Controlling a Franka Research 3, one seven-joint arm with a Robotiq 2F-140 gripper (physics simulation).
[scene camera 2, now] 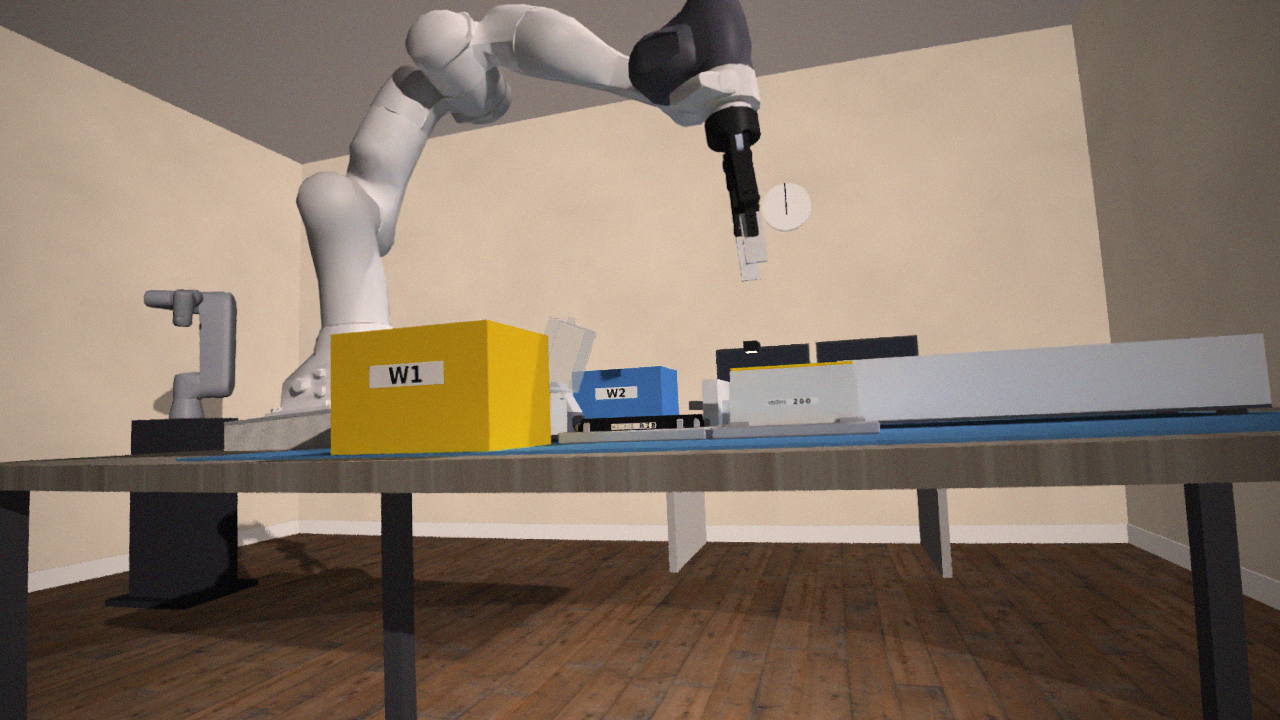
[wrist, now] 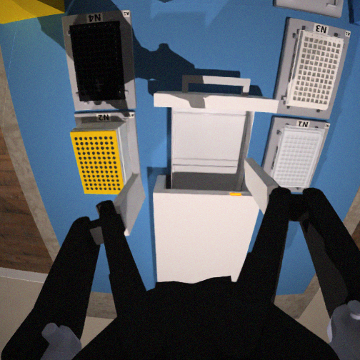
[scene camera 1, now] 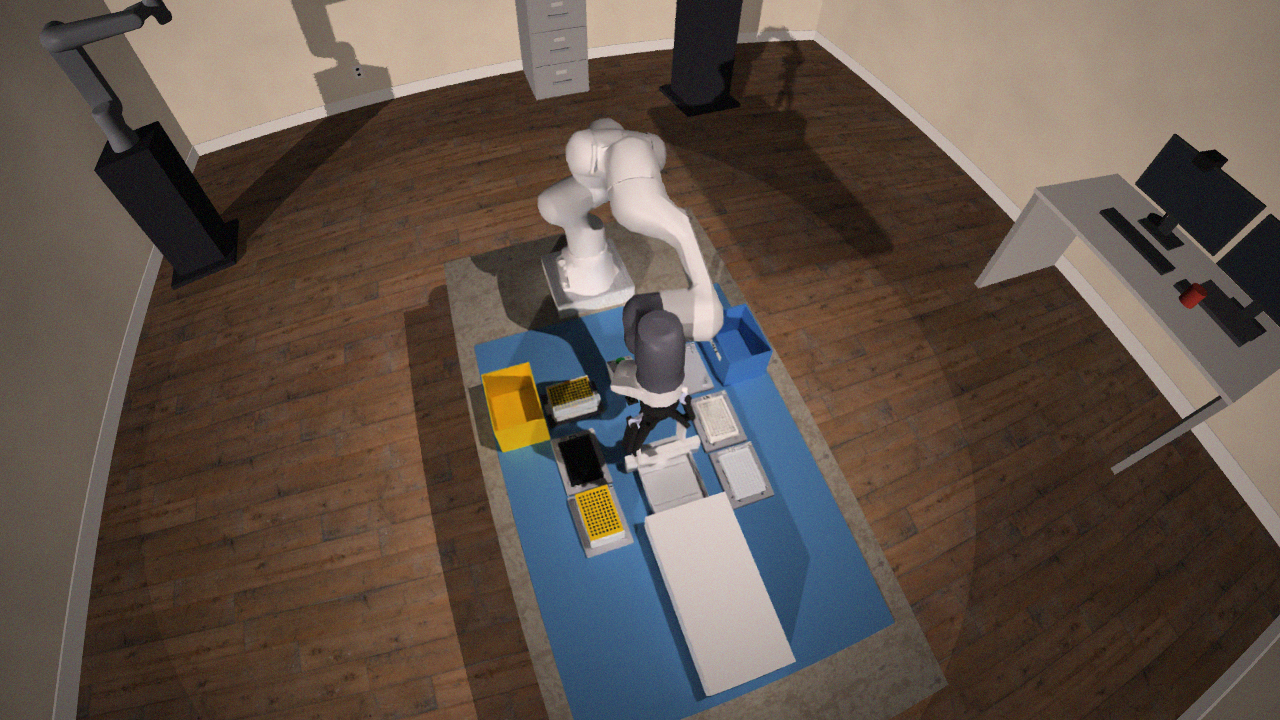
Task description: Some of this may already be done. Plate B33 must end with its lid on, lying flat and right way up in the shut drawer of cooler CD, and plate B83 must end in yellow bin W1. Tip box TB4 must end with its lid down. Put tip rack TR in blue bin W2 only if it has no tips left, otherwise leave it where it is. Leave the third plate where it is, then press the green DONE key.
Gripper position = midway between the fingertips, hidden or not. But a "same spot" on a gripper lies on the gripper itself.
Labels:
my gripper: scene camera 2; wrist 192, 178; scene camera 1
black plate: scene camera 2 666, 421; wrist 96, 47; scene camera 1 581, 462
same spot on my gripper: (scene camera 2: 744, 196) = (scene camera 1: 623, 445)

